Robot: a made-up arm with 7 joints. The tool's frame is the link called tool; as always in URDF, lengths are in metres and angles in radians. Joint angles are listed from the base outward.
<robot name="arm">
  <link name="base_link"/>
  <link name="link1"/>
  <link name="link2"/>
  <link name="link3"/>
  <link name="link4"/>
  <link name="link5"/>
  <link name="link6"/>
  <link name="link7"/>
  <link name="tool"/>
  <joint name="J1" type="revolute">
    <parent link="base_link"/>
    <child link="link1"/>
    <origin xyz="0 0 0.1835"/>
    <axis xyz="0 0 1"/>
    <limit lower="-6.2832" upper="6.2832"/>
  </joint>
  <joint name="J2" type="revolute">
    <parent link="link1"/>
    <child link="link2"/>
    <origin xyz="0 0 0"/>
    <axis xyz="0 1 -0.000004"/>
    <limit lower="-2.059" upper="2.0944"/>
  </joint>
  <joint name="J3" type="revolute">
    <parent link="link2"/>
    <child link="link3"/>
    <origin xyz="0 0 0.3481"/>
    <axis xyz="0 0 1"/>
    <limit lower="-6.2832" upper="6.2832"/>
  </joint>
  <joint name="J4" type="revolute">
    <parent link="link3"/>
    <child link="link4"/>
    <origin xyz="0.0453 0 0"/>
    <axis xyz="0 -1 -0.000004"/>
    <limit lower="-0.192" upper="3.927"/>
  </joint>
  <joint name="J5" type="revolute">
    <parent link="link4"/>
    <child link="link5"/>
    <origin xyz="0.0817 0 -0.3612"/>
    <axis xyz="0 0.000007 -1"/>
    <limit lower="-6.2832" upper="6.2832"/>
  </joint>
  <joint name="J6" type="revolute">
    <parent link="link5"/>
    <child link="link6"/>
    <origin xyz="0 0 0"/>
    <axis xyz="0 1 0.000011"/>
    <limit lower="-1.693" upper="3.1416"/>
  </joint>
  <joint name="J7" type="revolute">
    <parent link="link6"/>
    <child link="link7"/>
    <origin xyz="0.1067 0 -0.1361"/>
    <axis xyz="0 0.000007 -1"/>
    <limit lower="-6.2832" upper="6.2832"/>
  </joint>
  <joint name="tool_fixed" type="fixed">
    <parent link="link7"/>
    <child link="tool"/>
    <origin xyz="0 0 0" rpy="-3.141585 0 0"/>
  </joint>
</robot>
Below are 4 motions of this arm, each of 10 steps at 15 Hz.
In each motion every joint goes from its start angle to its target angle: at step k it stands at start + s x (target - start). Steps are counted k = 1, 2, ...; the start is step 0. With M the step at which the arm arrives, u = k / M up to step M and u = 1 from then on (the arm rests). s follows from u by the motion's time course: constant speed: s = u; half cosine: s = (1 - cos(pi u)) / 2; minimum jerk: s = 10 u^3 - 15 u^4 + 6 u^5.
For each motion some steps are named. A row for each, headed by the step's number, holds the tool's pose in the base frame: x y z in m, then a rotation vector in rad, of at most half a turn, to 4 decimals.
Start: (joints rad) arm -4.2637 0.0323 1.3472 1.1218 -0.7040 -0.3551 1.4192
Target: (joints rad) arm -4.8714 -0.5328 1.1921 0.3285 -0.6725 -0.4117 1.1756
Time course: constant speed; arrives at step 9
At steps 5, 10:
5: -0.4857 -0.0353 0.3194 -0.5714 -2.0349 0.2263
10: -0.3741 0.1086 0.2041 -0.9022 -2.1364 -0.2984

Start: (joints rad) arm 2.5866 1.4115 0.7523 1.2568 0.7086 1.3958 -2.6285
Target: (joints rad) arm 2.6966 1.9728 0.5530 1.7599 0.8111 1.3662 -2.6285
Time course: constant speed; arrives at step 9
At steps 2, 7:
2: -0.4248 -0.2143 -0.1571 1.1584 -0.7806 1.7921
7: -0.4023 -0.2080 -0.3062 0.9807 -1.0162 1.7692

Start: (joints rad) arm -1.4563 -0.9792 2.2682 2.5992 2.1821 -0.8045 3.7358
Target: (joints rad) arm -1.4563 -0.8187 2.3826 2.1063 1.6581 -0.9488 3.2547
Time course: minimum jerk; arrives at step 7
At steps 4, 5, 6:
4: 0.2664 0.5607 0.5076 1.0012 1.1398 1.5936
5: 0.2770 0.5468 0.5053 0.8564 1.1586 1.3989
6: 0.2815 0.5403 0.5035 0.7756 1.1687 1.2948

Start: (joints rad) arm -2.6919 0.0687 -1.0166 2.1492 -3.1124 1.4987 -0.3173
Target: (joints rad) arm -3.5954 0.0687 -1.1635 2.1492 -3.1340 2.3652 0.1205
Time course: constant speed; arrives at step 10
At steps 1, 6, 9, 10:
1: -0.2948 0.1805 0.9572 0.6660 -0.1730 2.1522
6: -0.1385 0.2312 0.9501 0.9454 -0.6612 1.7422
9: -0.0584 0.2205 0.9307 0.9542 -1.0409 1.4903
10: -0.0357 0.2127 0.9220 0.9274 -1.1735 1.4068

